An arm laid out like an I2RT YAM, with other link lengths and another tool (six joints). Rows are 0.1 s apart.
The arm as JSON. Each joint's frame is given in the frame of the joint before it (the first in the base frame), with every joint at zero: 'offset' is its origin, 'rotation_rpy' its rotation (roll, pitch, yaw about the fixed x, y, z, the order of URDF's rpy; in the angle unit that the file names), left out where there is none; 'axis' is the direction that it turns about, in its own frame. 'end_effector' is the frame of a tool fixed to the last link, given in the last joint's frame.
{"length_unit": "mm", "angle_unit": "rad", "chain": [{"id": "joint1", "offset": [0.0, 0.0, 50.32], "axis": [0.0, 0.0, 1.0]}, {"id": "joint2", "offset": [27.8, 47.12, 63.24], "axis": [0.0, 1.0, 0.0]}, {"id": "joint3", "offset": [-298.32, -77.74, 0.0], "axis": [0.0, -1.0, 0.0]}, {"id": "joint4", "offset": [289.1, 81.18, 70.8], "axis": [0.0, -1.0, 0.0]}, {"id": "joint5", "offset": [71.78, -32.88, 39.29], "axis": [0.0, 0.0, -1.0]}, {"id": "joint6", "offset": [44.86, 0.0, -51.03], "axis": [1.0, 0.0, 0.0]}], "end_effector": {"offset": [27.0, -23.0, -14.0], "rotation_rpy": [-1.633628, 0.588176, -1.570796]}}
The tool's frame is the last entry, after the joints.
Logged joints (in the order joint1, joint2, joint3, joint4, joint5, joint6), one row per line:
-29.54 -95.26 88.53 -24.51 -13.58 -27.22
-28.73 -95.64 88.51 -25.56 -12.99 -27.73
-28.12 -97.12 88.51 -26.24 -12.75 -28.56
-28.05 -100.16 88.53 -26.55 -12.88 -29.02
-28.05 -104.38 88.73 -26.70 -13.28 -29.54
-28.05 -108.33 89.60 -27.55 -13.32 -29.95
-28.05 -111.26 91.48 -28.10 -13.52 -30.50
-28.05 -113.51 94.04 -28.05 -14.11 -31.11
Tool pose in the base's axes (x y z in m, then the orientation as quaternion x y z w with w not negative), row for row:
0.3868 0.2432 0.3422 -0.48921 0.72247 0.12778 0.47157
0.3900 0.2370 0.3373 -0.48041 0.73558 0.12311 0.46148
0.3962 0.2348 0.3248 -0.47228 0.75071 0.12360 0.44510
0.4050 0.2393 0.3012 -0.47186 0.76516 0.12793 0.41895
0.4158 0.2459 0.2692 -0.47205 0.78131 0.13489 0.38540
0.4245 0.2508 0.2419 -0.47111 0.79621 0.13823 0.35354
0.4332 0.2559 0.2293 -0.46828 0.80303 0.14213 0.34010
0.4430 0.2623 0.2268 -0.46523 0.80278 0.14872 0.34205
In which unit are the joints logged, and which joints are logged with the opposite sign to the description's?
The joints are logged in degrees. Opposite sign: joint1, joint2, joint6.
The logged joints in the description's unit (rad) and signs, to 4 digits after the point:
0.5156 1.6626 1.5451 -0.4278 -0.2370 0.4751
0.5014 1.6692 1.5448 -0.4461 -0.2267 0.4840
0.4908 1.6951 1.5448 -0.4580 -0.2225 0.4985
0.4896 1.7481 1.5451 -0.4634 -0.2248 0.5065
0.4896 1.8218 1.5486 -0.4660 -0.2318 0.5156
0.4896 1.8907 1.5638 -0.4808 -0.2325 0.5227
0.4896 1.9419 1.5966 -0.4904 -0.2360 0.5323
0.4896 1.9811 1.6413 -0.4896 -0.2463 0.5430

